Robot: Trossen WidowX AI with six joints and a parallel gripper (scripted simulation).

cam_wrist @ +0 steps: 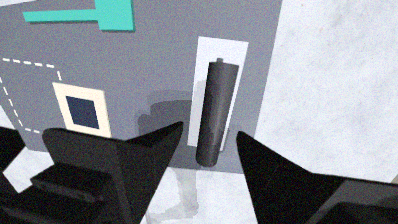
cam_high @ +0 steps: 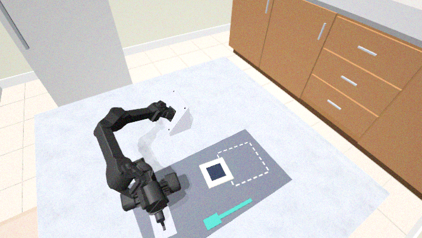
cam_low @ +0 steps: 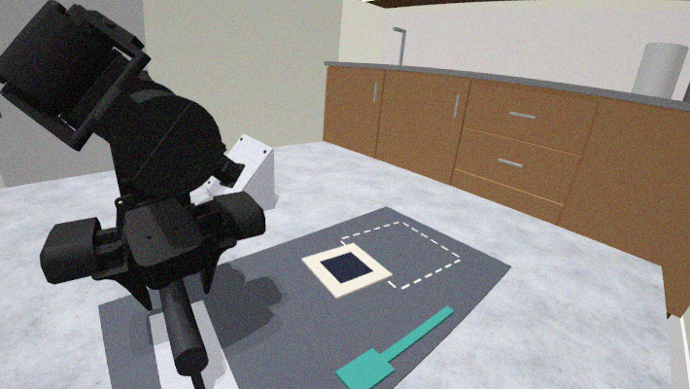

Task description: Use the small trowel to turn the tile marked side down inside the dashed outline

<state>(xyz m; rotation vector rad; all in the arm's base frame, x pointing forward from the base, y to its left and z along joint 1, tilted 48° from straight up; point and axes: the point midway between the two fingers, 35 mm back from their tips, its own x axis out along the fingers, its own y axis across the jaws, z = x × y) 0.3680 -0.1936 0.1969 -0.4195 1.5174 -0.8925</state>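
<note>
The grey mat is 23 cm to the left of my gripper tip, 12 cm below it and 3 cm ahead of it. The rest, counted from my gripper tip: teal flat tool 19 cm to the left, 17 cm ahead, 9 cm below; then tile 28 cm to the left, 9 cm below, 1 cm ahead.
</note>
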